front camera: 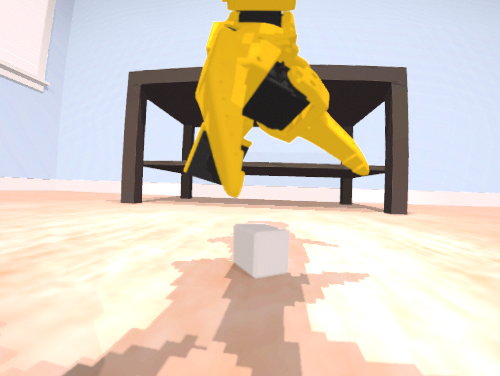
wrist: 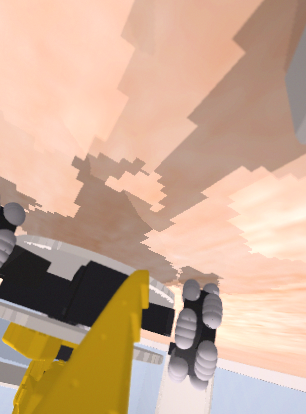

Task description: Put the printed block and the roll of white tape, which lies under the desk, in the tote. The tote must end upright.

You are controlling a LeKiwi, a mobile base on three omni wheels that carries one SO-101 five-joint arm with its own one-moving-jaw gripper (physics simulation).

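Pixels of known places: hand, tool point: (front camera: 238,187) (wrist: 148,283); arm's base, link origin: (wrist: 76,339).
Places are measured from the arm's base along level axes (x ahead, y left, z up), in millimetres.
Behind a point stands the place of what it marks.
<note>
The printed block (front camera: 270,252) @(y -11, x 203, z -72 mm), a small light grey block, sits on the floor in the middle of the front camera view. Part of a grey thing (wrist: 297,92) @(y 2, x 202, z -71 mm) shows at the right edge of the wrist view, likely the same block. My gripper (front camera: 301,184) is wide open and empty, above the block in the front camera picture, its fixed jaw at the left and its moving jaw swung out to the right. In the wrist view one notched jaw shows. The roll of white tape and the tote do not show in either view.
A dark brown desk (front camera: 170,76) @(y 299, x 753, z 331 mm) with a low shelf stands behind the arm, near the blue wall. A window is at the upper left. In the wrist view, my base's omni wheels (wrist: 196,334) and round plate (wrist: 107,260) @(y 6, x 41, z -61 mm) show below. The arm casts shadows on the floor.
</note>
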